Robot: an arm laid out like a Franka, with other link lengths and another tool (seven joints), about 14 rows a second.
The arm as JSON. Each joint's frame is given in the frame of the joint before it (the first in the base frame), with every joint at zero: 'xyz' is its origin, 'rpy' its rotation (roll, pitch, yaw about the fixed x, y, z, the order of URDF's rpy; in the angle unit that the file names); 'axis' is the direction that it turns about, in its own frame. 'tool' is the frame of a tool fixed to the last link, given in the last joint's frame.
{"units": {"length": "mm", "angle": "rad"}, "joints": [
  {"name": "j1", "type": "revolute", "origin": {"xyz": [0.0, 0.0, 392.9], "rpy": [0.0, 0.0, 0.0]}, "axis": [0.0, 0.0, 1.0]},
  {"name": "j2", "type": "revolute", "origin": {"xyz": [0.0, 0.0, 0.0], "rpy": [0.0, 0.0, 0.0]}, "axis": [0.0, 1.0, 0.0]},
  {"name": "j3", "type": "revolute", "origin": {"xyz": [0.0, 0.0, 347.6], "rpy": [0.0, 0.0, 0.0]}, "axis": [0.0, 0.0, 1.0]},
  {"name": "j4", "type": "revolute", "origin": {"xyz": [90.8, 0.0, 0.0], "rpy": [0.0, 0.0, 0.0]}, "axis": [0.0, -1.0, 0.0]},
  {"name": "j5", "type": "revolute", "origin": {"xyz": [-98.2, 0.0, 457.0], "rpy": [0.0, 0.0, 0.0]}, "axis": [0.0, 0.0, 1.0]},
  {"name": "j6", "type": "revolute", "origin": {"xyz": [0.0, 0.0, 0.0], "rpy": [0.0, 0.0, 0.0]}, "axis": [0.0, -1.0, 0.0]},
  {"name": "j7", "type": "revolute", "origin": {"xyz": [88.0, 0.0, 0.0], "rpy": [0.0, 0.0, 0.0]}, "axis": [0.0, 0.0, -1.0]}
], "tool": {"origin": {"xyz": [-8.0, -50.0, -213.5], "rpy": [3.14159, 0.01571, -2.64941]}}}
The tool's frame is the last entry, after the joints.
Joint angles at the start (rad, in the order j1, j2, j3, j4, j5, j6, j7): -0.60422 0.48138 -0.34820 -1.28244 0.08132 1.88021 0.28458
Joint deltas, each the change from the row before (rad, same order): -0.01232 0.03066 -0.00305 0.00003 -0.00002 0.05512 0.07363; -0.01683 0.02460 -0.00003 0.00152 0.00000 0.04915 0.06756; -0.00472 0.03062 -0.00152 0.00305 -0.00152 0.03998 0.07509; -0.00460 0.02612 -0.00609 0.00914 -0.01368 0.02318 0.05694; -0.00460 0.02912 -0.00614 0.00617 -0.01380 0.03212 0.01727; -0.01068 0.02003 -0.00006 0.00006 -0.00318 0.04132 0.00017; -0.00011 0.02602 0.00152 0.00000 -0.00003 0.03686 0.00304; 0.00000 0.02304 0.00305 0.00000 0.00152 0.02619 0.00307; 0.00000 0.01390 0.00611 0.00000 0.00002 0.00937 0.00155; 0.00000 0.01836 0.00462 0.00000 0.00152 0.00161 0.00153; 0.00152 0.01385 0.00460 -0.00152 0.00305 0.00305 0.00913; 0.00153 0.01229 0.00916 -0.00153 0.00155 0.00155 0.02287; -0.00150 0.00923 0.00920 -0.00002 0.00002 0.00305 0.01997
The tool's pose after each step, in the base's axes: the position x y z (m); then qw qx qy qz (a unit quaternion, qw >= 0). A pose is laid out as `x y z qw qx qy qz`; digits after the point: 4 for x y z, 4 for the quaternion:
0.4712 -0.6553 0.4657 0.0569 0.3870 0.9164 -0.0847
0.4675 -0.6687 0.4519 0.0688 0.4228 0.8988 -0.0936
0.4700 -0.6754 0.4332 0.0754 0.4559 0.8812 -0.0999
0.4675 -0.6836 0.4212 0.0761 0.4800 0.8669 -0.1108
0.4652 -0.6945 0.4064 0.0763 0.4858 0.8619 -0.1240
0.4626 -0.7061 0.3950 0.0837 0.4865 0.8594 -0.1329
0.4678 -0.7108 0.3777 0.0879 0.4841 0.8596 -0.1380
0.4726 -0.7128 0.3612 0.0892 0.4824 0.8601 -0.1399
0.4768 -0.7115 0.3498 0.0874 0.4803 0.8617 -0.1386
0.4790 -0.7091 0.3341 0.0800 0.4793 0.8634 -0.1353
0.4822 -0.7056 0.3212 0.0757 0.4816 0.8632 -0.1314
0.4876 -0.6993 0.3085 0.0723 0.4884 0.8605 -0.1260
0.4915 -0.6953 0.2994 0.0711 0.4947 0.8575 -0.1221

